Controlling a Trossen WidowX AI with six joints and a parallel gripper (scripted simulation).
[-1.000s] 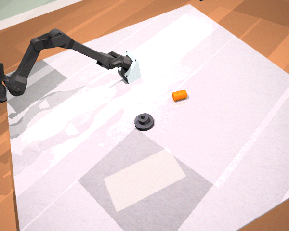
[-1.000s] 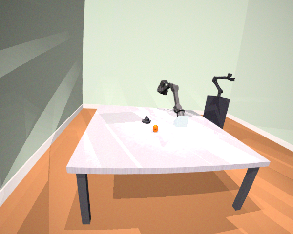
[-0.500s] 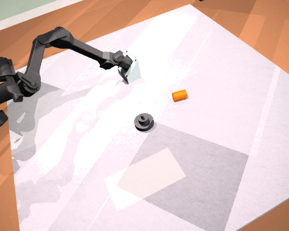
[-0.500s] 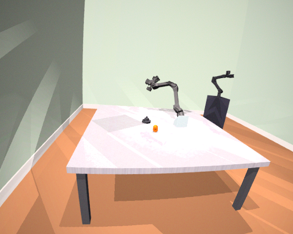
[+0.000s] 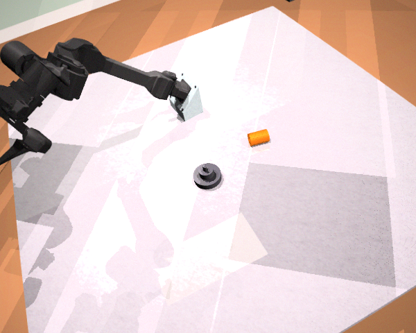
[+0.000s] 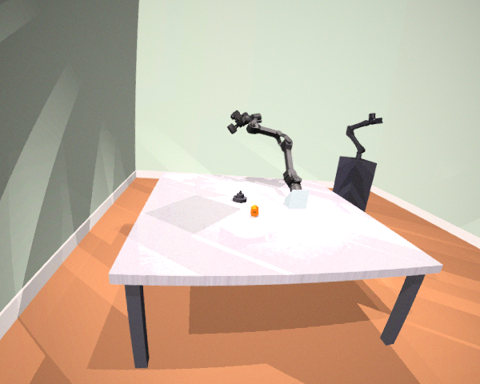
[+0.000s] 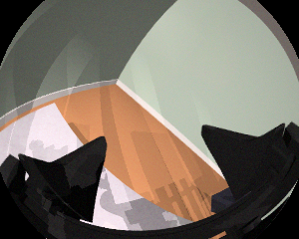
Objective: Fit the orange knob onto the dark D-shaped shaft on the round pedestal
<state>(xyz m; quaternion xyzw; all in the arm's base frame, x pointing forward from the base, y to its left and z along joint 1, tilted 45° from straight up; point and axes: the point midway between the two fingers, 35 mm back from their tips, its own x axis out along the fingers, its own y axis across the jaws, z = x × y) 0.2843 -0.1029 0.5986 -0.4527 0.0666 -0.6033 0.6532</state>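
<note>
Right now the orange knob is 640 mm to the left of my gripper tip, 390 mm below it and 10 mm behind it. From my gripper tip the other things lie so: dark pedestal: 430 mm to the left, 380 mm below, 20 mm ahead.
</note>
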